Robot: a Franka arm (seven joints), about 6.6 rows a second.
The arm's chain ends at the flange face. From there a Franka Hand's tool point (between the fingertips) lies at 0.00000 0.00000 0.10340 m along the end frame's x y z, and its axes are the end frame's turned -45 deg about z.
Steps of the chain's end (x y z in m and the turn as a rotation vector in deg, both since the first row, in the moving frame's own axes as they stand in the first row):
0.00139, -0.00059, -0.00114, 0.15, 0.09, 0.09
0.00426, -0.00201, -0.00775, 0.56, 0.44, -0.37
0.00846, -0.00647, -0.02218, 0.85, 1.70, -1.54
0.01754, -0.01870, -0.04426, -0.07, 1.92, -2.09
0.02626, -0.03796, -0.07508, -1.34, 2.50, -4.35
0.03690, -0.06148, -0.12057, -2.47, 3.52, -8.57
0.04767, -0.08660, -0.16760, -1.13, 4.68, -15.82
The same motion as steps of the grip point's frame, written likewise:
0.00171, 0.00049, -0.00114, 0.04, 0.17, 0.09
0.00571, 0.00143, -0.00776, 0.08, 0.71, -0.37
0.01382, 0.00245, -0.02224, -0.60, 1.80, -1.54
0.02803, 0.00168, -0.04432, -1.41, 1.31, -2.09
0.04707, -0.00344, -0.07521, -2.72, 0.82, -4.35
0.07147, -0.00987, -0.12086, -4.24, 0.74, -8.57
0.10043, -0.02084, -0.16796, -4.11, 2.51, -15.82

